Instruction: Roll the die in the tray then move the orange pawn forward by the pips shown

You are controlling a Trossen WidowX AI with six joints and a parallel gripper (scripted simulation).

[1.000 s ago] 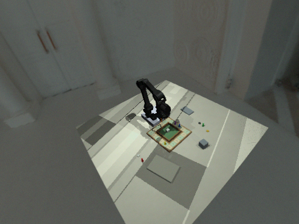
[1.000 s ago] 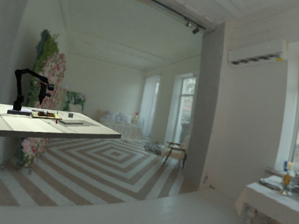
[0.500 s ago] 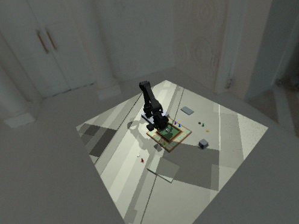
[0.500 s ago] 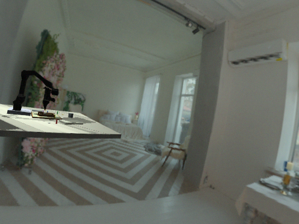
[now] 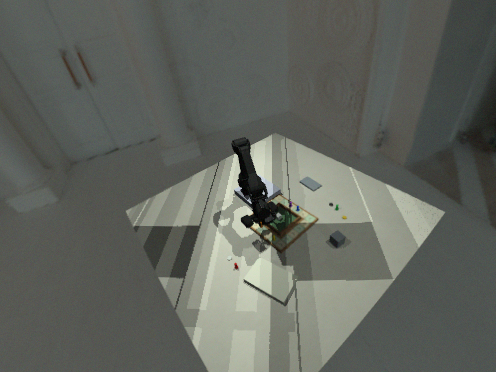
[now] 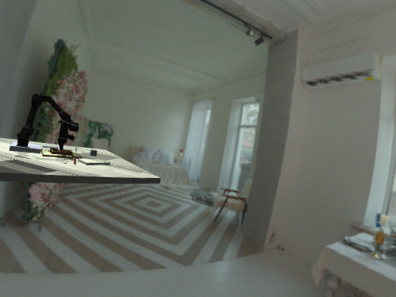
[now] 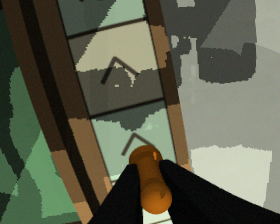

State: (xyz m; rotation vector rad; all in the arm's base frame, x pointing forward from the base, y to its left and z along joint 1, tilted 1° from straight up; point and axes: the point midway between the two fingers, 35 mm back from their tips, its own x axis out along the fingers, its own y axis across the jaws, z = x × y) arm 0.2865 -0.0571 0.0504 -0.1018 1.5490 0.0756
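My gripper tip is now 8 cm short of the yellow pawn, 2 cm to the right of it and 2 cm above it. The rest, counted from my gripper tip: green tray 12 cm to the left, 4 cm below, 1 cm behind; then white die 11 cm to the left, 2 cm below, 2 cm behind; then orange pawn 1 cm above.
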